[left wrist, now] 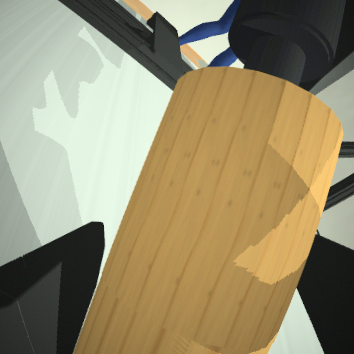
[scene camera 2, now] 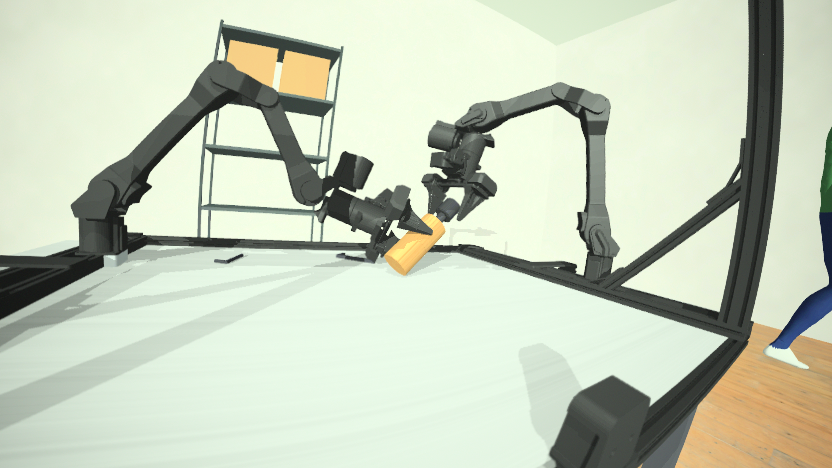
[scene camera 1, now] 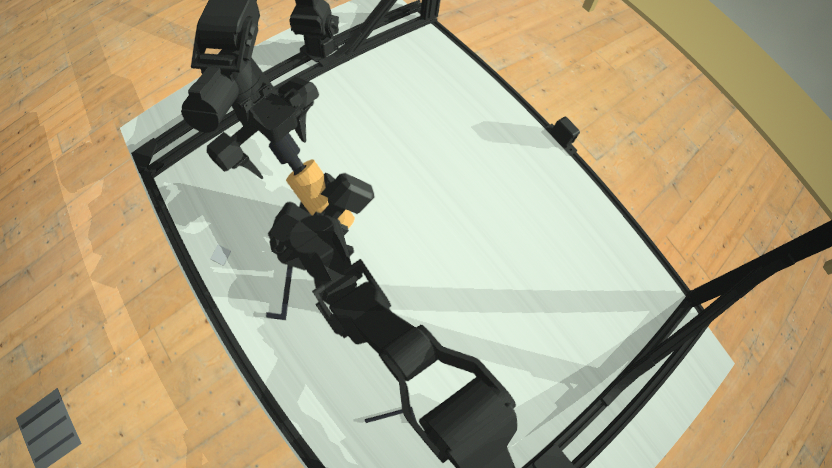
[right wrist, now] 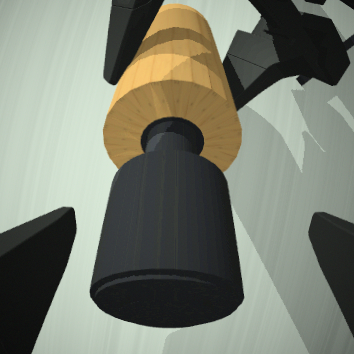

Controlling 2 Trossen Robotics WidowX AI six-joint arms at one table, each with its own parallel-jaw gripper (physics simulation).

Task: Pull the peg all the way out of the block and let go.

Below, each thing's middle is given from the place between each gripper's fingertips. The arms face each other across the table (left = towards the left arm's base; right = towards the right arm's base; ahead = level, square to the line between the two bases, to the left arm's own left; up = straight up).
Scene:
The dark peg [scene camera 1: 286, 151] lies 20 mm ahead of my left hand, 20 mm to the right of it and 40 mm above it. The rest, counted from my left hand: wooden cylindrical block [scene camera 2: 404, 255] 10 mm behind, 20 mm to the left.
I see the dark peg 20 mm behind my right hand, 20 mm to the left of it and 10 mm below it. Also, from my right hand: wooden cylindrical block (40 mm behind, 70 mm to the left, 50 mm below).

